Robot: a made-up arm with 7 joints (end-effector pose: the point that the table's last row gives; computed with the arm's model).
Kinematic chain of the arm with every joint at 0, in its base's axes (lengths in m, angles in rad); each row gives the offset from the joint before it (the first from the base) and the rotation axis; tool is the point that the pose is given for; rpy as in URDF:
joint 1: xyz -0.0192 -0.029 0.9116 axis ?
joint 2: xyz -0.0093 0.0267 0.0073 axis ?
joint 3: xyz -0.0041 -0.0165 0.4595 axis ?
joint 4: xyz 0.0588 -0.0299 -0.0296 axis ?
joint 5: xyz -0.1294 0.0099 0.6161 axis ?
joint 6: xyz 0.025 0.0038 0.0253 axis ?
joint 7: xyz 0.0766 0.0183 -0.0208 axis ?
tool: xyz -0.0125 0.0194 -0.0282 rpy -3.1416 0 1.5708
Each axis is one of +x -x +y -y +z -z.
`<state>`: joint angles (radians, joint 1 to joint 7).
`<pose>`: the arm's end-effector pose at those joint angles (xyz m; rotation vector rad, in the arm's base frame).
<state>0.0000 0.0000 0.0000 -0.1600 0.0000 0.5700 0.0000</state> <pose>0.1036 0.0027 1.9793 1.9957 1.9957 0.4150</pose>
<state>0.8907 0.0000 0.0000 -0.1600 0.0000 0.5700 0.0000</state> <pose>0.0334 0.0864 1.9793 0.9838 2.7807 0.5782</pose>
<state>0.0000 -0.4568 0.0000 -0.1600 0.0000 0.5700 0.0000</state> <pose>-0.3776 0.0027 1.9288 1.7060 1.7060 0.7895</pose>
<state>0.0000 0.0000 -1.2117 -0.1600 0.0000 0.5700 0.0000</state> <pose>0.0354 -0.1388 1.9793 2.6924 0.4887 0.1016</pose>
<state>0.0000 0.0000 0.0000 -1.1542 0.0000 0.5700 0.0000</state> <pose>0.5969 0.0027 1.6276 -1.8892 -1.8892 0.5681</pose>
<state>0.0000 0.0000 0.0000 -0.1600 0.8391 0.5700 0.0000</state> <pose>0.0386 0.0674 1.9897 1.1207 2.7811 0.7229</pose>
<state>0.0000 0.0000 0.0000 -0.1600 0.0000 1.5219 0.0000</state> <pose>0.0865 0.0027 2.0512 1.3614 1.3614 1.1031</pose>
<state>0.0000 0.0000 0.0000 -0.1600 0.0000 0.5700 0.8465</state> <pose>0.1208 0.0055 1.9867 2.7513 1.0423 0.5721</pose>
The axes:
joint 1: +z
joint 2: +y
joint 3: +z
joint 4: -y
joint 5: +z
joint 6: -y
joint 7: -z

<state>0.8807 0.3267 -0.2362 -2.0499 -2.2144 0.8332 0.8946</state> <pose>0.6642 0.3320 0.9560 0.4489 0.3925 -0.6619</pose>
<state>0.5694 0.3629 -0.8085 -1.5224 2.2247 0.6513 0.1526</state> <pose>0.8227 -0.0381 1.3863 -0.5159 -1.1029 -0.8346</pose>
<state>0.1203 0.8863 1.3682 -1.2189 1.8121 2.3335 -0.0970</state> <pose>0.6280 0.7234 1.3384 -0.7231 -0.3749 -0.5460</pose>
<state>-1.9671 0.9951 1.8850 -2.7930 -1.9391 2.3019 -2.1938</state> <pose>0.4720 0.0239 0.8947 -2.1753 1.5023 -0.9542</pose>
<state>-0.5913 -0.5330 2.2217 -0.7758 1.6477 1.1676 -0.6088</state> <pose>-0.5160 0.6600 1.6473 1.3760 -1.5386 -0.1820</pose>
